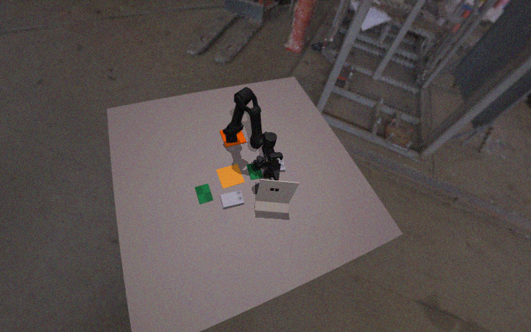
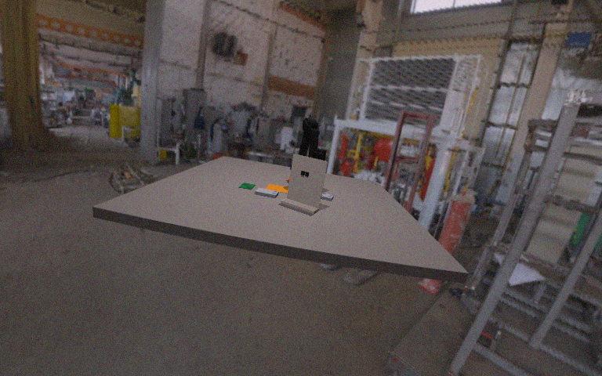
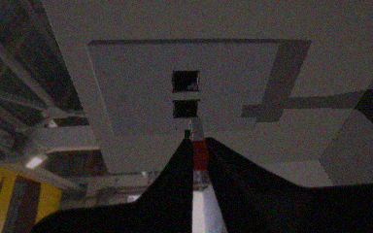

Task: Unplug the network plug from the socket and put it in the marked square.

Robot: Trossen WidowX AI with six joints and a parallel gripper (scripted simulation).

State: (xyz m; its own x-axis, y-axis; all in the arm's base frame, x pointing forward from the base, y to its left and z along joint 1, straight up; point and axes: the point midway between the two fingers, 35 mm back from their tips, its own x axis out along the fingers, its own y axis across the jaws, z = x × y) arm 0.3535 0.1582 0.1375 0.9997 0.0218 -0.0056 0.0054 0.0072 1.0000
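Right now the orange square is 140 mm behind my gripper tip, 200 mm to the right of it and 150 mm below it. From my gripper tip the other things lie so: grey panel 50 mm ahead, 20 mm to the right, 50 mm below; then plug right at my gripper tip.
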